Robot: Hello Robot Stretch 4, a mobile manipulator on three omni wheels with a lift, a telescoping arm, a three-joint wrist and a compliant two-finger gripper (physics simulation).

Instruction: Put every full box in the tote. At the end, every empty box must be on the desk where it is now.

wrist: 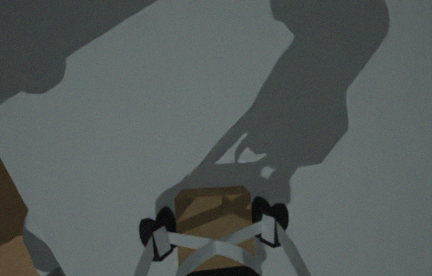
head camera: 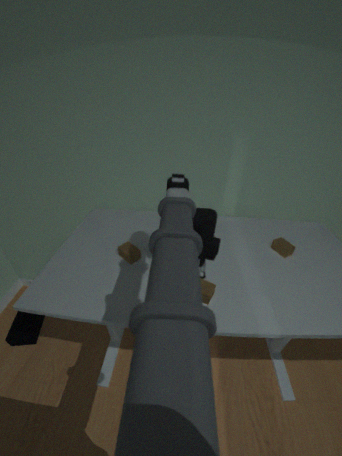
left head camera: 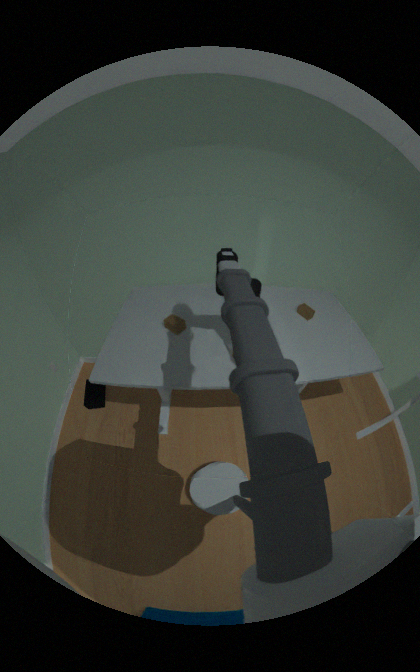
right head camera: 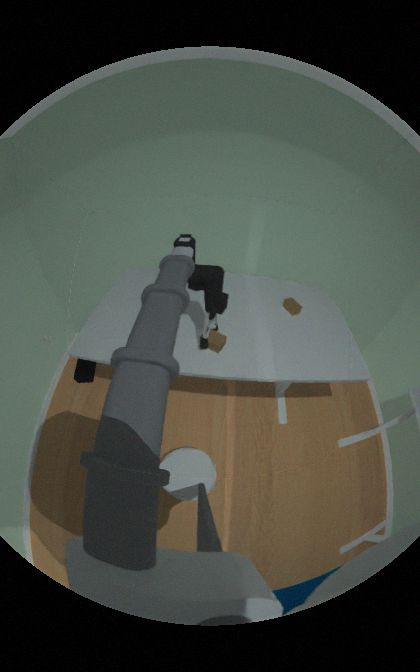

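My gripper (right head camera: 212, 339) (wrist: 213, 217) points down at the desk (head camera: 250, 320) (left head camera: 120, 360) (right head camera: 325, 350) (wrist: 100, 150). Its fingers are shut on the middle brown box (head camera: 207, 291) (right head camera: 217, 341) (wrist: 211, 204), one pad against each side. I cannot tell whether this box touches the desk. A left box (head camera: 129, 252) (left head camera: 175, 324) and a right box (head camera: 283, 247) (left head camera: 306, 311) (right head camera: 292, 306) rest on the desk. No view shows which boxes are full. A blue object (left head camera: 192, 616) (right head camera: 305, 590) shows at the lower rim; I cannot tell if it is the tote.
The arm (head camera: 175, 270) (left head camera: 260, 340) (right head camera: 150, 335) reaches over the desk and hides part of it. A white round disc (left head camera: 218, 487) (right head camera: 187, 472) is on the floor. A black block (head camera: 25, 327) (left head camera: 94, 394) (right head camera: 85, 370) is by the desk's front left corner.
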